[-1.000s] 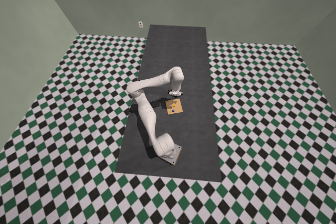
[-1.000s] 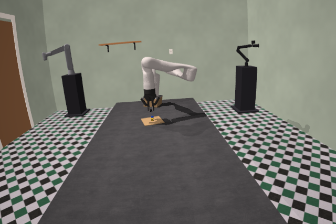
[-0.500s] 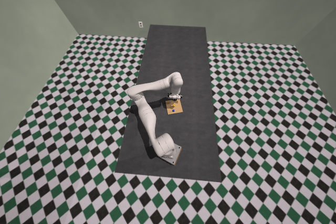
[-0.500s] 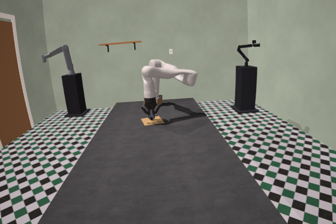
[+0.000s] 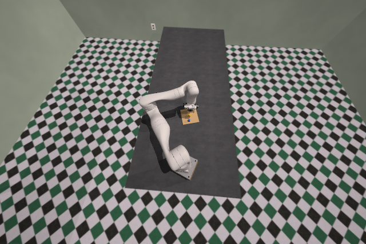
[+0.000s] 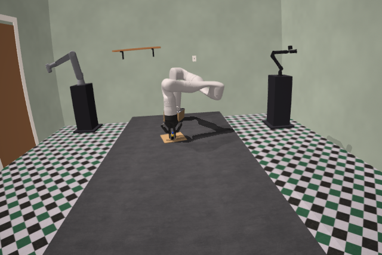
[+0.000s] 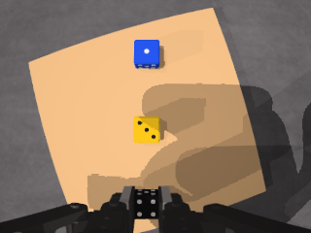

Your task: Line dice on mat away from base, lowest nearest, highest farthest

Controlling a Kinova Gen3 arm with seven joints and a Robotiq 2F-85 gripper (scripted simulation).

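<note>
Now: the black die 1 cm below my hand. The rest, counted from my hand: blue die (10 cm behind, 2 cm below); then yellow die (5 cm behind, 2 cm below); then tan mat (5 cm behind, 3 cm below).
</note>
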